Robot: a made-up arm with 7 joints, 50 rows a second.
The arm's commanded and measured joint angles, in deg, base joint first. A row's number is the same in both.
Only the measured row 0 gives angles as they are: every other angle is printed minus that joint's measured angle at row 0.
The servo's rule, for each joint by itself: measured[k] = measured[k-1] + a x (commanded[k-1-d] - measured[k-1]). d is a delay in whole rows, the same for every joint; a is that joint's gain. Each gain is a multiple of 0.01, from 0.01 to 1. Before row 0 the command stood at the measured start. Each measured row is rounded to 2 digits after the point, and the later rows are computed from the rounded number. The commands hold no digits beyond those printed.
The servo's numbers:
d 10
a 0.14 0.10 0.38 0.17 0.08 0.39 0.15
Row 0, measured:
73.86, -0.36, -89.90, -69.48, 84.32, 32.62, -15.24
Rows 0 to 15, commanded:
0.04, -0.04, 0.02, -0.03, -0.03, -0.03, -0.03
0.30, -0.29, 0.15, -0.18, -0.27, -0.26, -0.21
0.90, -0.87, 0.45, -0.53, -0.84, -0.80, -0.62
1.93, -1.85, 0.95, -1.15, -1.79, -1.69, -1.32
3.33, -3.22, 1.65, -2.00, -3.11, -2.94, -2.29
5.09, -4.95, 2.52, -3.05, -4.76, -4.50, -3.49
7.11, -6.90, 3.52, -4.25, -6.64, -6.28, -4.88
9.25, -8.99, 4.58, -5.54, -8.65, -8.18, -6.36
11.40, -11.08, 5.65, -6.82, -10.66, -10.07, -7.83
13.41, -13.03, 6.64, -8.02, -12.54, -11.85, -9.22
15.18, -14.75, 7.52, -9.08, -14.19, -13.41, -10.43
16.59, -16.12, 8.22, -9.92, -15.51, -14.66, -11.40
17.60, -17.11, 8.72, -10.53, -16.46, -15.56, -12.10
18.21, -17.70, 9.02, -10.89, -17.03, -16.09, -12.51
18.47, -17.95, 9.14, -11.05, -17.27, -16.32, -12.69
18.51, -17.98, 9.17, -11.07, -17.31, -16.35, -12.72
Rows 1 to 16, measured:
0.00, 0.00, 0.00, 0.00, 0.00, 0.00, 0.00
0.00, 0.00, 0.00, 0.00, 0.00, 0.00, 0.00
0.00, 0.00, 0.00, 0.00, 0.00, 0.00, 0.00
0.00, 0.00, 0.00, 0.00, 0.00, 0.00, 0.00
0.00, 0.00, 0.00, 0.00, 0.00, 0.00, 0.00
0.00, 0.00, 0.00, 0.00, 0.00, 0.00, 0.00
0.00, 0.00, 0.00, 0.00, 0.00, 0.00, 0.00
0.00, 0.00, 0.00, 0.00, 0.00, 0.00, 0.00
0.00, 0.00, 0.00, 0.00, 0.00, 0.00, 0.00
0.00, 0.00, 0.00, 0.00, 0.00, 0.00, 0.00
0.01, 0.00, 0.01, -0.01, 0.00, -0.01, 0.00
0.05, -0.03, 0.06, -0.04, -0.02, -0.11, -0.03
0.17, -0.11, 0.21, -0.12, -0.09, -0.38, -0.12
0.42, -0.28, 0.49, -0.30, -0.23, -0.89, -0.30
0.83, -0.57, 0.93, -0.59, -0.46, -1.69, -0.60
1.43, -1.01, 1.53, -1.01, -0.80, -2.79, -1.03

